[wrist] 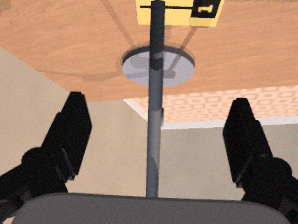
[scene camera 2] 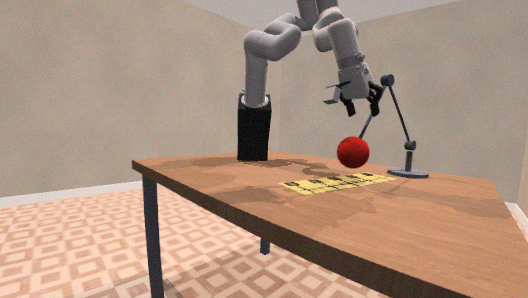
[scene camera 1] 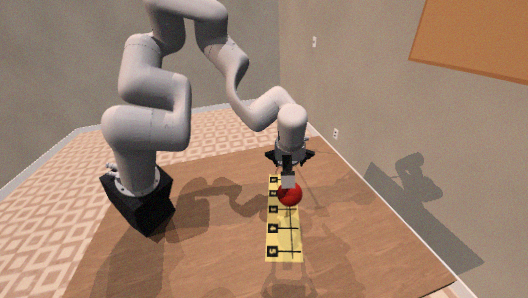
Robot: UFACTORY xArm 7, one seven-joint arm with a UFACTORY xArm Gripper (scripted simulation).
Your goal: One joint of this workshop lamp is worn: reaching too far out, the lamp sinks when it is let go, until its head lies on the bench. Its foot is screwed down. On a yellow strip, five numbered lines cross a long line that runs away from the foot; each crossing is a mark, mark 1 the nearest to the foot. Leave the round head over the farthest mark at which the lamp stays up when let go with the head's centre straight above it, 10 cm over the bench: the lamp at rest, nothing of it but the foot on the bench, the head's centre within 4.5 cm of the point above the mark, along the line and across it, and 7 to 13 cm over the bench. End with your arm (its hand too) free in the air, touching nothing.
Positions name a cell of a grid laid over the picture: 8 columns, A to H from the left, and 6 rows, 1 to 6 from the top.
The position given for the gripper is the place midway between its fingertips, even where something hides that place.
The gripper shows in the wrist view (E3), in scene camera 2 (F3) and in scene camera 1 (E4).
